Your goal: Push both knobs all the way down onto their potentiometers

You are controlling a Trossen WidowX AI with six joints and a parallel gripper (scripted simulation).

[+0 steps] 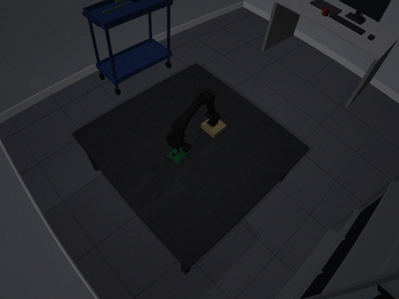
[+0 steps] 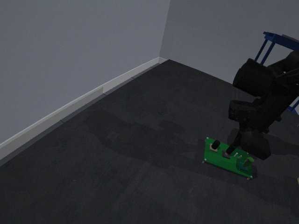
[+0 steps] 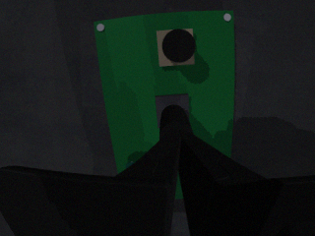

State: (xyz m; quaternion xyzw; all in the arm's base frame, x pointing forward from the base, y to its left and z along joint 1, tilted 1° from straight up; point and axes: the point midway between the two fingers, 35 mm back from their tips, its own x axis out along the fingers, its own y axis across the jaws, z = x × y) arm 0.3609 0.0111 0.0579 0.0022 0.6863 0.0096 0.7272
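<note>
Right now my gripper tip is 2 cm above the black knob. Round my gripper tip: green knob: 5 cm behind, 2 cm to the left, 2 cm below.
</note>
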